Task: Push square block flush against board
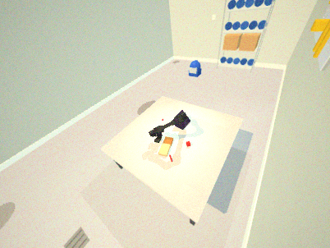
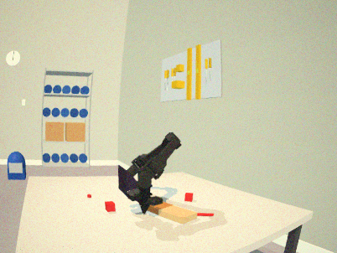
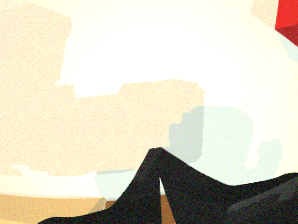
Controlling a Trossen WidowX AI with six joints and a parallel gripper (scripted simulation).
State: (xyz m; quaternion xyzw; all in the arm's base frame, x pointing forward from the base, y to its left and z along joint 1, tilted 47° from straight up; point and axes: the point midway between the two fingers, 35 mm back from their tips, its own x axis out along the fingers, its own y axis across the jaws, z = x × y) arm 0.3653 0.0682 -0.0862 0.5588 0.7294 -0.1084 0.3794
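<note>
My gripper tip is 90 mm to the right of the square block, 50 mm past it and 10 mm below it. The rest, counted from my gripper tip: thin red strip (260 mm to the left, 100 mm ahead); board (140 mm to the left, 70 mm ahead, 10 mm above); tiny red piece (280 mm behind, 240 mm to the right).
</note>
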